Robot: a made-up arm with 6 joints.
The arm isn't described. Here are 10 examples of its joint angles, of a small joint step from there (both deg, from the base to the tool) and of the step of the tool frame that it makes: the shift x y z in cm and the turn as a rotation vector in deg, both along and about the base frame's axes.
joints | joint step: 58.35 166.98 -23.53 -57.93 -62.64 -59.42 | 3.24 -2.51 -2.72 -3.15 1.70 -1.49
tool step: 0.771 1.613 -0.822 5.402 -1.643 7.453
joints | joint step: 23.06 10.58 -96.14 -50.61 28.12 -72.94 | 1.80 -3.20 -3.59 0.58 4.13 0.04
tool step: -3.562 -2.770 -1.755 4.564 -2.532 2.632
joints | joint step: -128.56 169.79 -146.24 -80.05 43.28 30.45 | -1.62 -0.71 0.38 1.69 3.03 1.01
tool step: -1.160 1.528 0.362 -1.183 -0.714 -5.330
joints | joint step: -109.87 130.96 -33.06 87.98 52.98 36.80 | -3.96 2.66 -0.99 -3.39 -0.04 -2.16
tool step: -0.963 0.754 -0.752 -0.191 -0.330 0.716
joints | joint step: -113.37 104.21 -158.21 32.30 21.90 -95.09 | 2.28 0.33 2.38 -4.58 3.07 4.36
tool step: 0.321 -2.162 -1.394 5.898 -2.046 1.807
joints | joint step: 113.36 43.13 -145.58 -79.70 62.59 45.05 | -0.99 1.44 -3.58 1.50 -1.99 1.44
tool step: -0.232 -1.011 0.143 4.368 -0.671 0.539
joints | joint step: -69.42 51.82 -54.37 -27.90 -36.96 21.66 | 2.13 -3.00 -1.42 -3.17 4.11 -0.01
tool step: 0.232 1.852 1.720 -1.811 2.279 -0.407
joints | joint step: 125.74 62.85 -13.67 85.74 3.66 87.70 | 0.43 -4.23 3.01 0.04 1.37 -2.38
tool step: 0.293 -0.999 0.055 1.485 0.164 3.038
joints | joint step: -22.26 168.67 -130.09 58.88 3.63 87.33 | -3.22 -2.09 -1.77 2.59 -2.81 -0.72
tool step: -0.218 -3.701 3.276 -1.845 -4.961 -6.263
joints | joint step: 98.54 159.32 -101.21 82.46 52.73 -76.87 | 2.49 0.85 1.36 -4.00 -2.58 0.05
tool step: -1.349 -1.680 -1.624 -1.047 -4.636 4.216
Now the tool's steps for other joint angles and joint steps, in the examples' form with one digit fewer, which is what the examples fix.
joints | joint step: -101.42 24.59 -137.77 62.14 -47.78 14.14 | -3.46 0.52 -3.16 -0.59 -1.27 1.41
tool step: 2.69 0.98 -1.04 -4.14 0.59 -2.85
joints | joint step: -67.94 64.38 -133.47 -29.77 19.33 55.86 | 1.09 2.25 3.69 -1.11 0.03 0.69
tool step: 1.83 -4.24 -0.99 5.42 2.20 0.59
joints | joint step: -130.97 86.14 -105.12 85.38 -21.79 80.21 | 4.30 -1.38 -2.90 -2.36 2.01 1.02
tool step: 3.31 -0.43 2.63 -2.10 4.47 5.51
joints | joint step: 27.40 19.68 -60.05 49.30 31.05 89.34 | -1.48 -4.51 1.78 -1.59 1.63 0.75
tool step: -1.64 -0.94 -0.54 -0.60 -1.82 -1.52
